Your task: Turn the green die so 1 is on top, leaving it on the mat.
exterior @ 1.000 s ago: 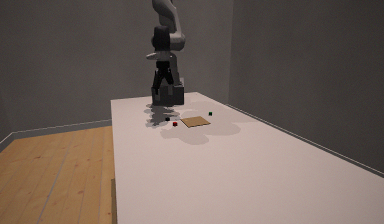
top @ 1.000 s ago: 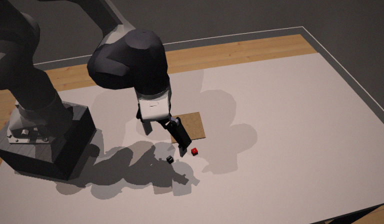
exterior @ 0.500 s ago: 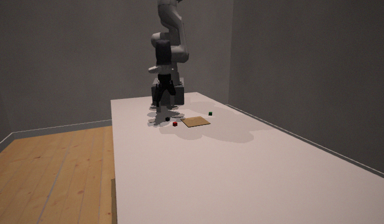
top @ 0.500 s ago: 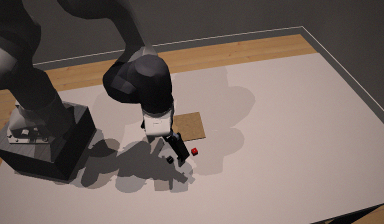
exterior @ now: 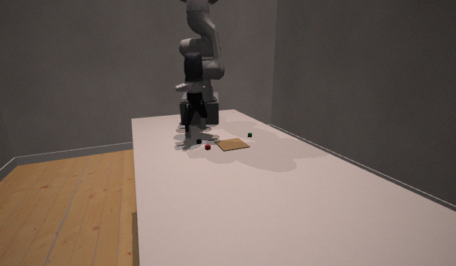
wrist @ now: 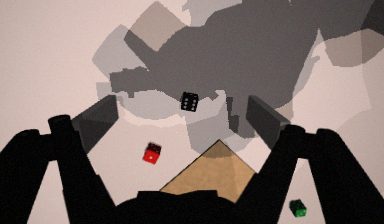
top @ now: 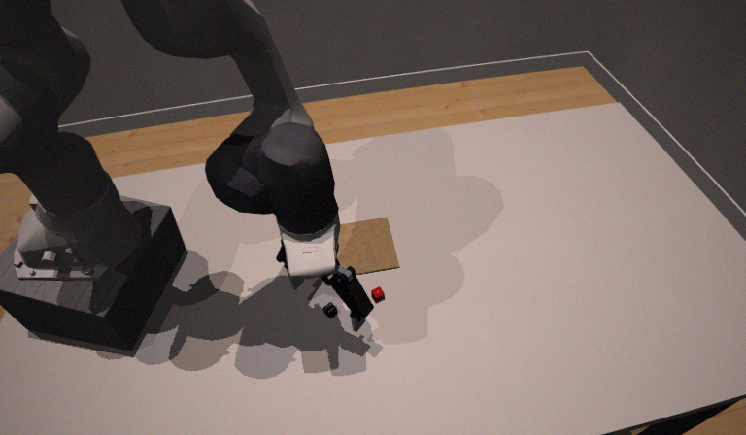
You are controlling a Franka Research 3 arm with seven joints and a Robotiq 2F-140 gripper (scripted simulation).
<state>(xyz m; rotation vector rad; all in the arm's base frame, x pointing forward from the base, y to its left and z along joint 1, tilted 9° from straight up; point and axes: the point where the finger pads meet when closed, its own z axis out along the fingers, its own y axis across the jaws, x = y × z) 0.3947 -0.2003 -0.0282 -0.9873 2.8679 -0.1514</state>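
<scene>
Right now the black die is 50 mm below my hand and 10 mm to the left of it. Also, from my hand: tan mat (150 mm to the left, 100 mm ahead, 60 mm below); then red die (100 mm ahead, 50 mm below, 20 mm to the left); then green die (300 mm to the left, 50 mm below, 40 mm ahead).
</scene>
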